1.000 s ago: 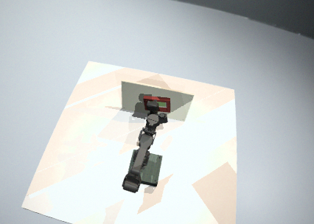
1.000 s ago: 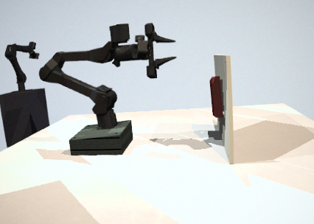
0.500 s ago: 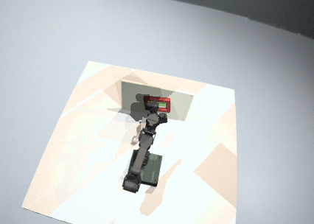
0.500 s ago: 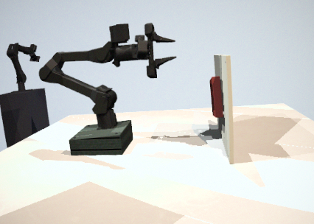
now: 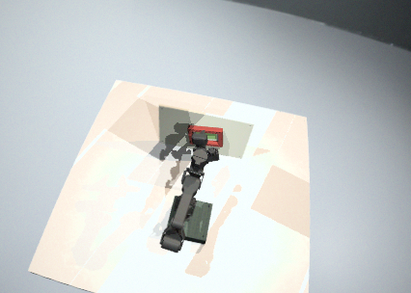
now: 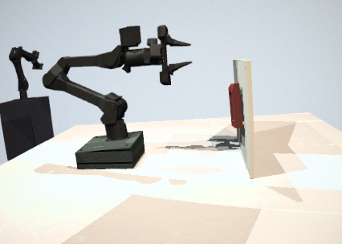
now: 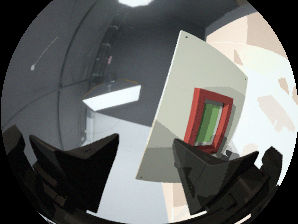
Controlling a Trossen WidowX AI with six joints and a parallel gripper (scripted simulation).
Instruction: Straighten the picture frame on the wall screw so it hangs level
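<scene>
Now: gripper tip 170 mm above the picture frame and 130 mm short of it. Round my gripper tip: wall panel 180 mm below, 140 mm ahead, 20 mm to the left.
</scene>
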